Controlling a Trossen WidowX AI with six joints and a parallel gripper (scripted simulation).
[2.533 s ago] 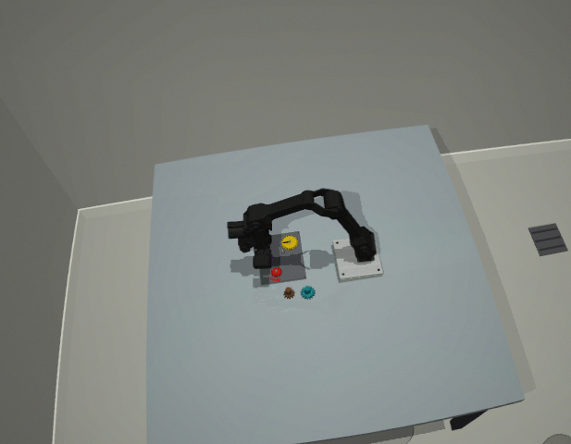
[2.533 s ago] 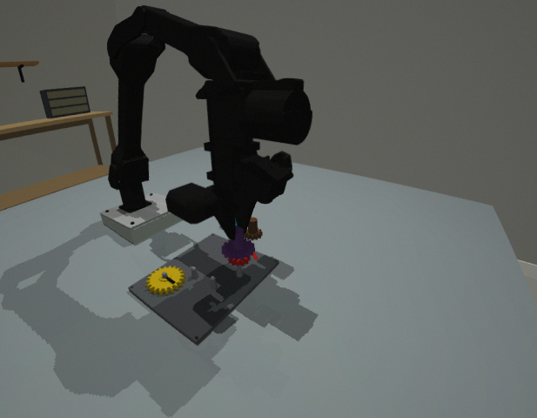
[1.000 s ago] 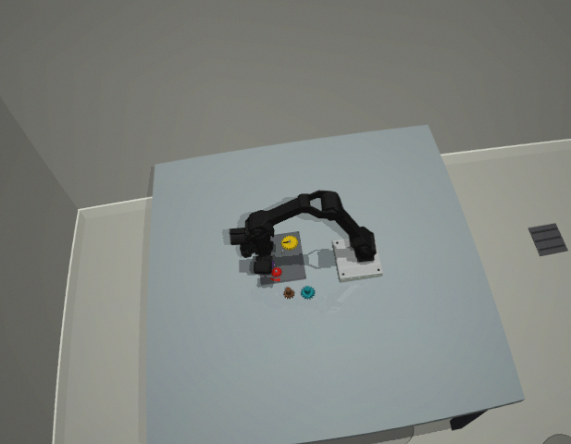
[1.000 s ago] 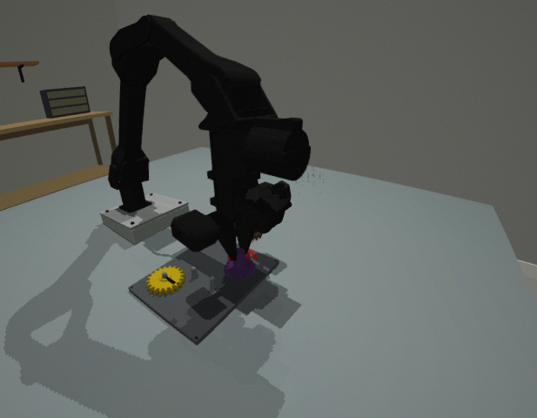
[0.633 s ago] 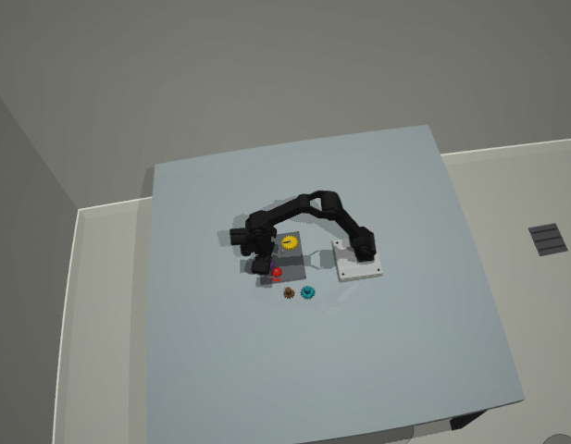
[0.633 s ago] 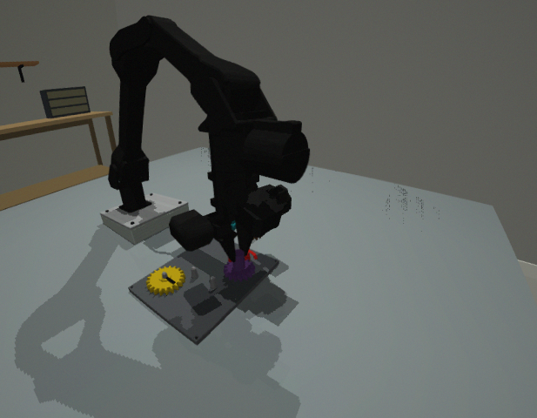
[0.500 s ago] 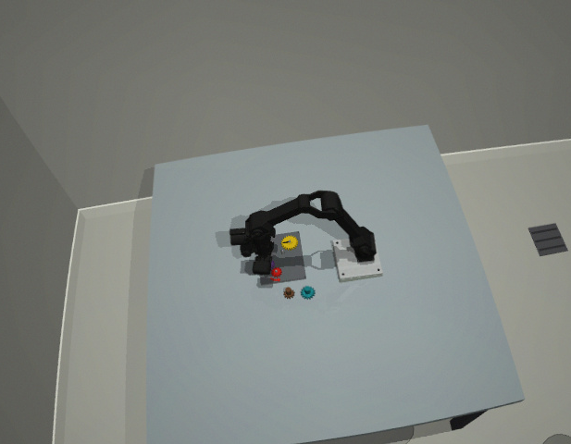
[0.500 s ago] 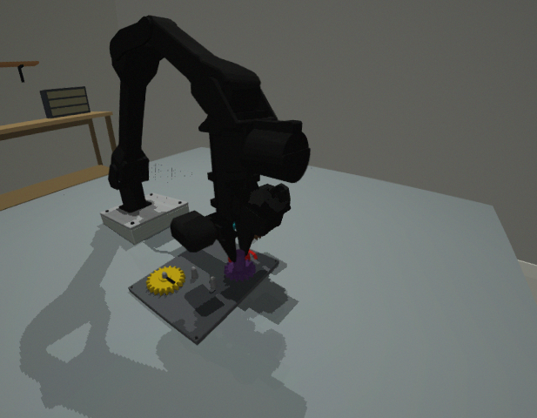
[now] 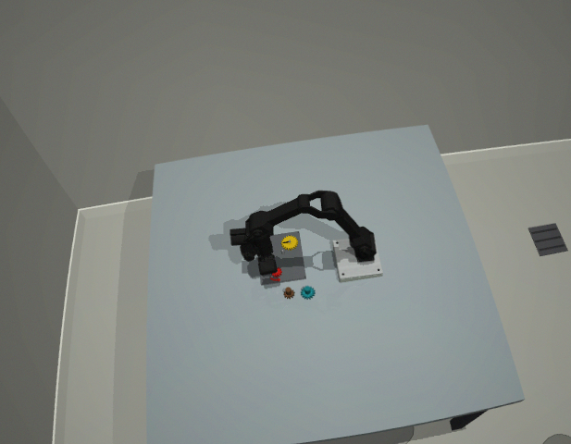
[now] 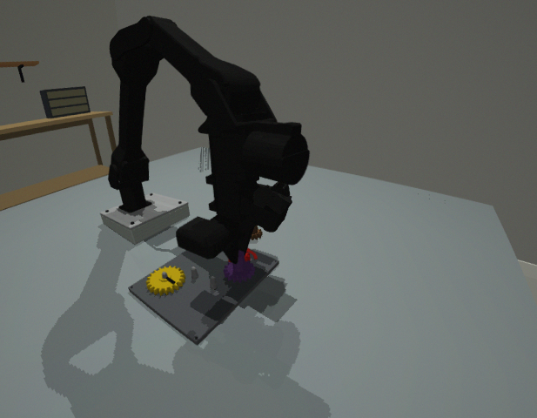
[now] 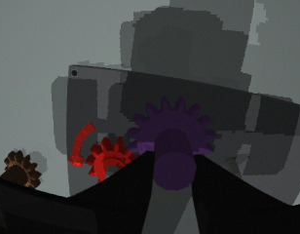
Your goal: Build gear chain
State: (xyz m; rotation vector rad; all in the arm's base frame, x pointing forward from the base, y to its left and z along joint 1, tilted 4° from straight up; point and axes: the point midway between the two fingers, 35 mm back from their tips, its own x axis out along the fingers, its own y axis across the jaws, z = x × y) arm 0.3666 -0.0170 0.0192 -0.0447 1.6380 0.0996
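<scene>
Right now the purple gear is 1 cm below my gripper tip. Round my gripper tip: red gear: 3 cm to the left, 3 cm below, 3 cm behind; then red arrow: 6 cm to the left, 3 cm below, 2 cm behind; then yellow gear: 9 cm to the right, 9 cm behind, 3 cm below.
</scene>
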